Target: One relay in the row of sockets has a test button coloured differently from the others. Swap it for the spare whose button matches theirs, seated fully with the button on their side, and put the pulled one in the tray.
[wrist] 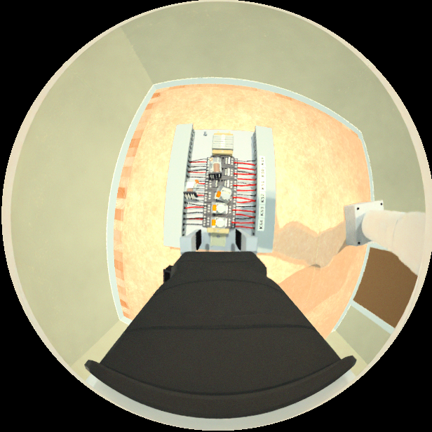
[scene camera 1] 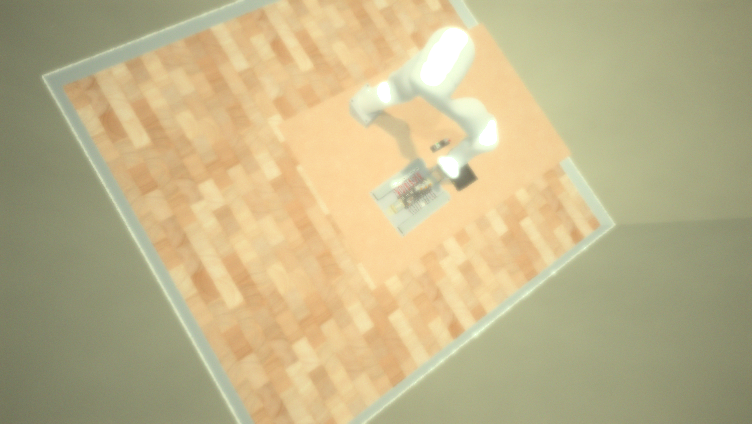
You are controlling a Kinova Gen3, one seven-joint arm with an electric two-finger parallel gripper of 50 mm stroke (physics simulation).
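Places are measured from the arm's base along level axes (x ahead, y left, z up), in centimetres.
Pixels of known places: gripper, between the fingertips: (scene camera 1: 435, 177); arm's base, origin of its link: (scene camera 1: 366, 102).
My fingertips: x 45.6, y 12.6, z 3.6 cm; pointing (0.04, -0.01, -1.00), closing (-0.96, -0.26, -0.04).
Note:
Ahead of a thing's pixels: the offset from my fingertips to its top centre. "pt": to the spot under its first point.
The socket row (wrist: 212, 185) runs down the middle of a wired panel {pt dx +4.1, dy -24.0, dz -11.3 cm} (scene camera 1: 387, 210) (wrist: 176, 200). In the wrist view, two relays with orange buttons (wrist: 220, 207) (wrist: 220, 222) sit side by side at its near end. Another orange-button relay (wrist: 224, 193) sits turned askew just beyond them. A relay (wrist: 216, 164) lies on its side over the far sockets, pins showing. Another relay (wrist: 191, 188) lies over the left wires, pins showing, orange at its corner. The black tray {pt dx +5.6, dy +18.3, dz -11.3 cm} (scene camera 1: 462, 179) is beside the panel. My gripper (wrist: 218, 236) is open and empty, above the panel's near end.
Grey wire ducts (wrist: 265, 200) flank the sockets, with red and black wires between. A terminal block (wrist: 222, 142) stands at the far end. A small dark object {dx -14.8, dy +12.1, dz -6.8 cm} (scene camera 1: 439, 145) lies outside the panel. The arm base (scene camera 1: 363, 106) (wrist: 356, 223) stands off to one side.

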